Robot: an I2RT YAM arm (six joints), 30 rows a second.
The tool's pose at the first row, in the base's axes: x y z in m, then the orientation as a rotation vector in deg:
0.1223, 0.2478, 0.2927, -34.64, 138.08, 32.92
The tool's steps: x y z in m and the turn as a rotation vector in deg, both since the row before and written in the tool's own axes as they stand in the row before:
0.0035, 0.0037, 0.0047, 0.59, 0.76, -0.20
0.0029, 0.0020, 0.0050, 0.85, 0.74, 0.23
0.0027, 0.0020, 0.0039, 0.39, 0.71, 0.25
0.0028, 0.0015, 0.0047, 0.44, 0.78, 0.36
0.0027, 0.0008, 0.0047, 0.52, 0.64, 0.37
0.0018, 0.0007, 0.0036, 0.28, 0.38, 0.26
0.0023, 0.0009, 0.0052, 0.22, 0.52, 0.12
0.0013, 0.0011, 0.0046, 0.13, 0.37, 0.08
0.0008, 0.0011, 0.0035, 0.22, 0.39, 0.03
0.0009, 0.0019, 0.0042, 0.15, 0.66, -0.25
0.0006, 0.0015, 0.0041, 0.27, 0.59, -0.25
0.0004, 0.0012, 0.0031, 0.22, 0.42, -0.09
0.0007, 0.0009, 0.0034, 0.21, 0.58, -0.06
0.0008, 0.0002, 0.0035, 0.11, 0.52, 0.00
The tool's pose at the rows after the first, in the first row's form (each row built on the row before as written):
0.1198, 0.2522, 0.2880, -34.95, 138.79, 31.97
0.1187, 0.2555, 0.2830, -34.63, 139.70, 30.87
0.1173, 0.2583, 0.2789, -34.46, 140.52, 30.36
0.1164, 0.2610, 0.2740, -34.16, 141.46, 29.81
0.1159, 0.2631, 0.2690, -33.76, 142.28, 29.18
0.1156, 0.2648, 0.2653, -33.48, 142.78, 28.86
0.1155, 0.2672, 0.2601, -33.45, 143.34, 28.53
0.1158, 0.2698, 0.2560, -33.45, 143.74, 28.33
0.1160, 0.2720, 0.2530, -33.48, 144.14, 27.99
0.1160, 0.2752, 0.2495, -33.99, 144.68, 27.59
0.1164, 0.2781, 0.2462, -34.42, 145.16, 27.04
0.1167, 0.2803, 0.2437, -34.61, 145.54, 26.64
0.1170, 0.2823, 0.2407, -34.83, 146.08, 26.24
0.1176, 0.2837, 0.2374, -34.99, 146.58, 26.00

